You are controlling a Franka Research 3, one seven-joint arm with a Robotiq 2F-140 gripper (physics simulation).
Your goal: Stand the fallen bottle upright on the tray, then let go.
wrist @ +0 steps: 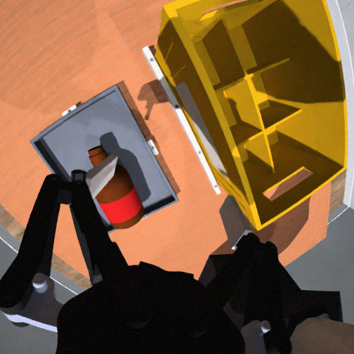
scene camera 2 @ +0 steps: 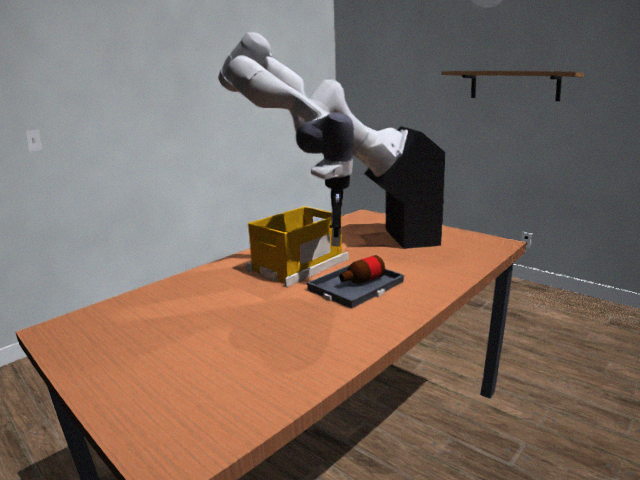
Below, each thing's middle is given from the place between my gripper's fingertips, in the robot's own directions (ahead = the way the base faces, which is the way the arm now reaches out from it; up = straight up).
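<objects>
With the white strip (wrist: 147, 54) as my reference, my hand is 130 mm above it, 70 mm to the left of it and 10 mm short of it. The dark grey tray (scene camera 2: 350, 294) is 130 mm below my hand, 100 mm to the left of it and 50 mm ahead of it, and the brown bottle (scene camera 2: 364, 270), also counted from my hand, is 100 mm below, 110 mm to the left and 20 mm ahead. Then there is the yellow crate (scene camera 2: 287, 243), which I find 60 mm below my hand, 170 mm to the right of it and 10 mm behind it.
</objects>
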